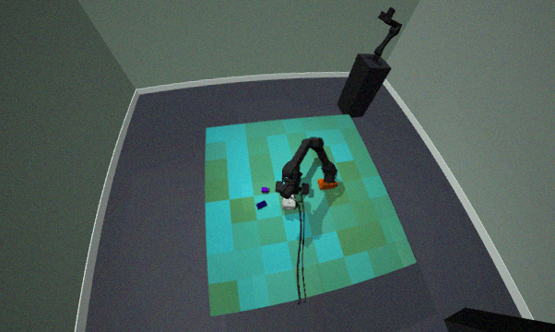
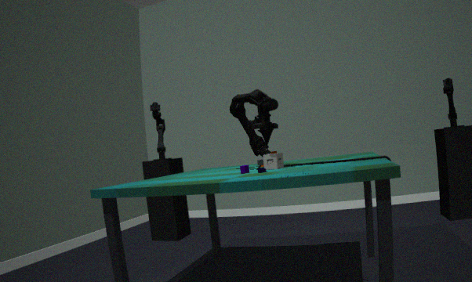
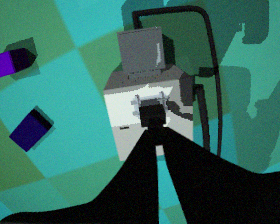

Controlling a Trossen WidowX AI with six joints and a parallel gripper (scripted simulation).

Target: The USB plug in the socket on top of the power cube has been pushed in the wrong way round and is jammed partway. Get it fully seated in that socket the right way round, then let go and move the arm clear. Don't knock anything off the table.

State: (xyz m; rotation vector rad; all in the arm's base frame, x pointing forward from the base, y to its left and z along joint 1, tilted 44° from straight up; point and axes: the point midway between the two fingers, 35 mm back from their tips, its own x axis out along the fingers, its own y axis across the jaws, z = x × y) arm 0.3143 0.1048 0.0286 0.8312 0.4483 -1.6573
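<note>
My gripper tip is 2 cm above the dark USB plug. Also, from my gripper tip: dark blue block: 18 cm ahead, 13 cm below.
</note>
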